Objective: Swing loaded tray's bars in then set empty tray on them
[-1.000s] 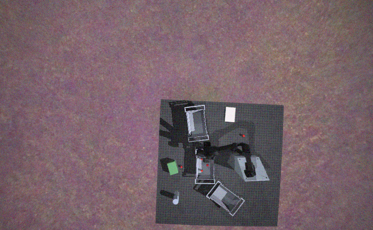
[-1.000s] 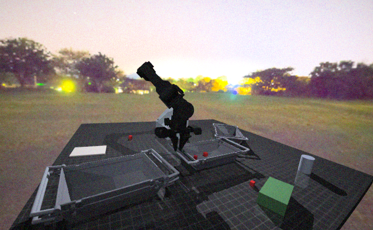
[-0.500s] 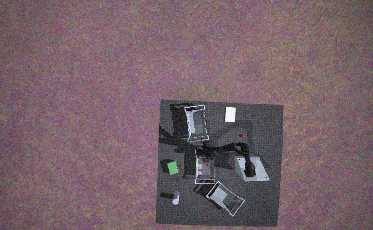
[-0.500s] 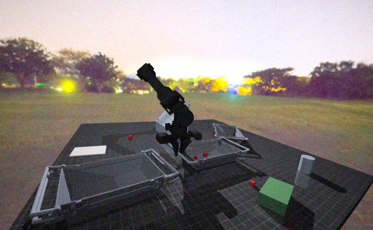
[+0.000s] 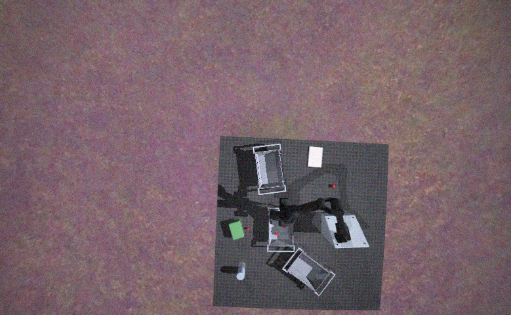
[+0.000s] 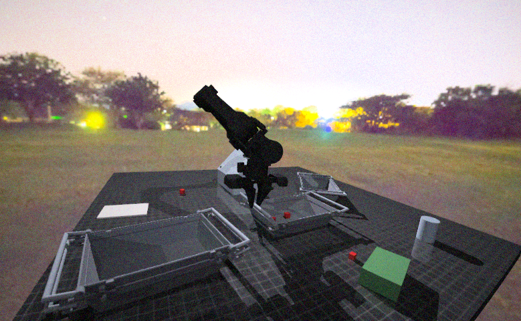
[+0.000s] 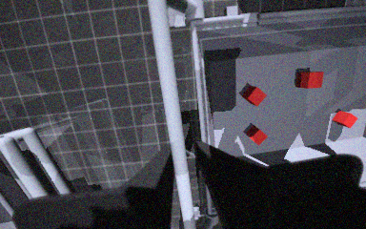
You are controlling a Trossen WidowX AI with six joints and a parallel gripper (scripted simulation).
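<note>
Now: the grey tray 170 mm behind my gripper tip, 480 mm to the left of it and 30 mm below it. From my gripper tip the other things lie so: grey cylinder 320 mm ahead, 480 mm to the left, 40 mm below; then white slab 290 mm behind, 350 mm to the right, 70 mm below; then green block 340 mm ahead, 150 mm to the left, 60 mm below.
</note>
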